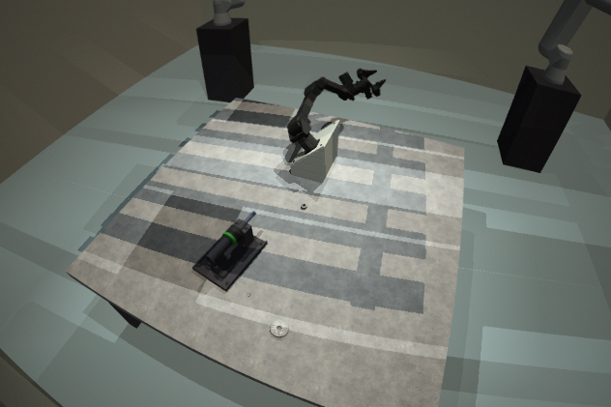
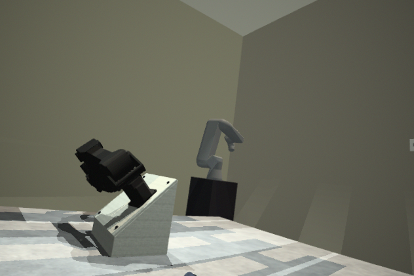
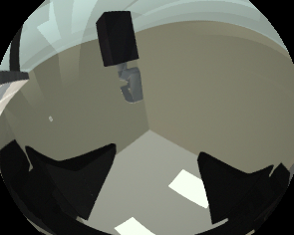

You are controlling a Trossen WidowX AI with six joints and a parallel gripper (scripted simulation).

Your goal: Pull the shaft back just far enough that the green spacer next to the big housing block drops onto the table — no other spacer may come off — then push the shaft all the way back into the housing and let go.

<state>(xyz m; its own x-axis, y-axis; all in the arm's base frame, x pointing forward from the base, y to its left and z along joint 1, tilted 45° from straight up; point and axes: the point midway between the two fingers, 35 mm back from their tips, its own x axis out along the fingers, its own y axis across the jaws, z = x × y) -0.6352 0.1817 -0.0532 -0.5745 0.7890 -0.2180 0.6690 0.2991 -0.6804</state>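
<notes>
Now: the blue-grey shaft 1120 mm ahead of my gripper tip, 320 mm to the right of it and 110 mm below it. Round my gripper tip: green spacer (1150 mm ahead, 330 mm to the right, 110 mm below).
</notes>
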